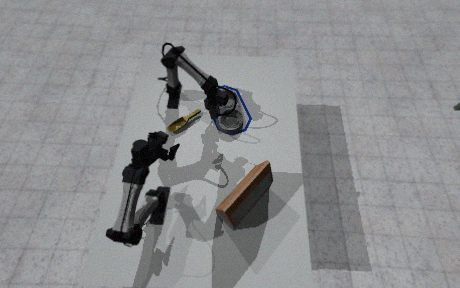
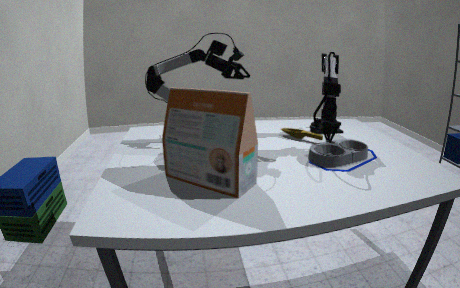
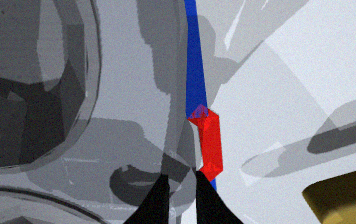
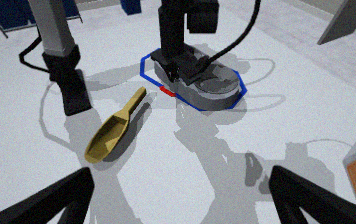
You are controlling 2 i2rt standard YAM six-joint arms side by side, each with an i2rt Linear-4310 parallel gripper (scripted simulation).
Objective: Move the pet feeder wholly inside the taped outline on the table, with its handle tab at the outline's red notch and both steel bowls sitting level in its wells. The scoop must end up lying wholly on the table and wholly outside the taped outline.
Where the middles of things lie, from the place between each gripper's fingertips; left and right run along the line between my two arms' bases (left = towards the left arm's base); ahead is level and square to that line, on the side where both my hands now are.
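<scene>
My left gripper is 8 cm short of the grey pet feeder [image 2: 350, 156], 2 cm to the right of it and 4 cm above it. Counting from my left hand, I find the yellow scoop [image 4: 106, 138] 7 cm to the right, 20 cm behind and 3 cm below, and the food bag [image 2: 209, 139] 18 cm ahead, 56 cm to the right and 10 cm above.
My right gripper is 29 cm above the yellow scoop, 28 cm to the right of it and 2 cm past it. From my right hand, the grey pet feeder is 37 cm to the left, 26 cm ahead and 30 cm below; the food bag is 21 cm to the right of that hand, 36 cm ahead of it and 16 cm below it.
</scene>
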